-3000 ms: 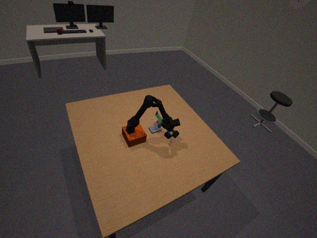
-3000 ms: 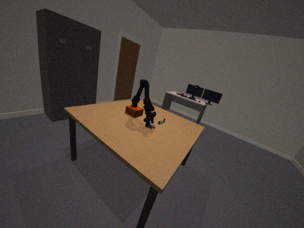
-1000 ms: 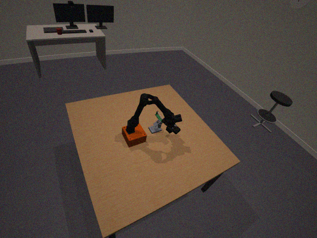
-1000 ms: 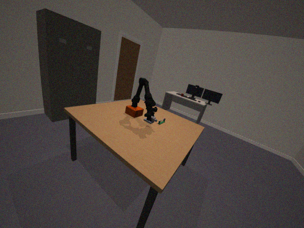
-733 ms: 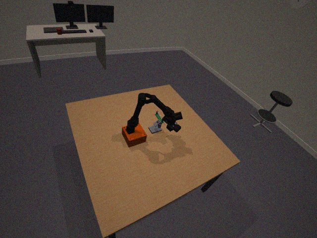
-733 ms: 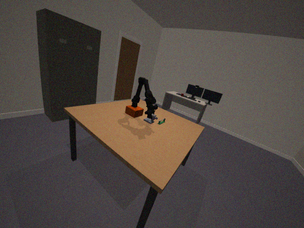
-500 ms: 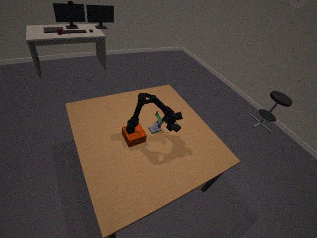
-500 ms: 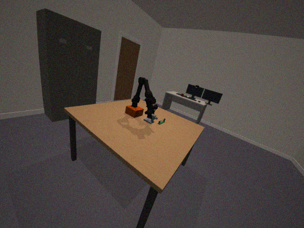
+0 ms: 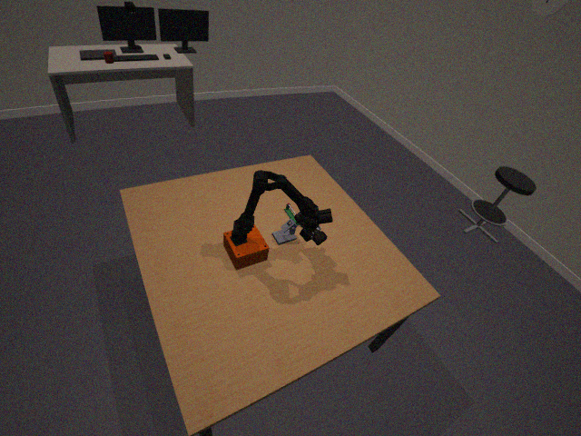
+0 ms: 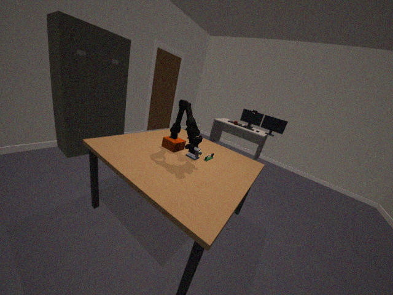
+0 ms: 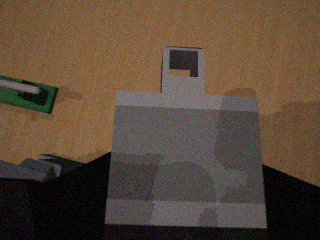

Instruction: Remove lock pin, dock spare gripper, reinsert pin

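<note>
Right now my gripper tip is 6 cm past the grey mount, 11 cm to the right of it and 5 cm above it. The rest, counted from my gripper tip: spare gripper 2 cm above; green holder 5 cm ahead, 22 cm to the left, 8 cm below.
</note>
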